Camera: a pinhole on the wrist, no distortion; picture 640 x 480 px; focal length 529.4 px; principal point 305.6 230.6 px. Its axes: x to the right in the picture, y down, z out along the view. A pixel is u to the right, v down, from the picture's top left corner.
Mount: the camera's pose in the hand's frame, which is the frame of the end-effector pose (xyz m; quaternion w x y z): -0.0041 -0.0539 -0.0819 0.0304 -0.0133 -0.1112 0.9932
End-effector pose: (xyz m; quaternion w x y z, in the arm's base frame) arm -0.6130 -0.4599 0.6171 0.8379 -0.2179 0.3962 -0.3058
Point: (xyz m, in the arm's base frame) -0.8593 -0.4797 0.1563
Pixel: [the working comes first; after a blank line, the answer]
In the camera's frame: -0.1164 -0.1513 -0.4360

behind the camera
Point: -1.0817 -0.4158 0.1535
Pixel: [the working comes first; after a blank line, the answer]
In the camera's frame: 0.0382 -0.0773 -0.5916

behind the camera
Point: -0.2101 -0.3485 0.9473
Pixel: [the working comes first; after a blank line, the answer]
In the camera's frame: 0.0387 -0.2014 0.5827

341 48
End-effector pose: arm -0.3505 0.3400 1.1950 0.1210 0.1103 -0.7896 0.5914
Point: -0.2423 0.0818 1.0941
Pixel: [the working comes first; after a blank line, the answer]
In the camera's frame: 0.1181 -0.1095 0.3373

491 59
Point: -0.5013 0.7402 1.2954
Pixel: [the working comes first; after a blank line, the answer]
In the camera's frame: -0.1523 -0.0565 -0.3448

behind the camera
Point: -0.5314 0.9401 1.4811
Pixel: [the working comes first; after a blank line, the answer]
In the camera's frame: -0.2360 0.0931 -0.5592

behind the camera
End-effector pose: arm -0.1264 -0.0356 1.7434 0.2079 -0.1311 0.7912 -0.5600
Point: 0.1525 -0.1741 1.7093
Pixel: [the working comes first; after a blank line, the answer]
In the camera's frame: 0.1698 -0.1103 0.3266

581 52
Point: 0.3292 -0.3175 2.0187
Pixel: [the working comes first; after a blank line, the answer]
In the camera's frame: 0.2945 0.1990 0.5172

607 434
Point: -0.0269 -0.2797 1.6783
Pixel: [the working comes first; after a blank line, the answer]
In the camera's frame: -0.0406 -0.1140 0.3332

241 49
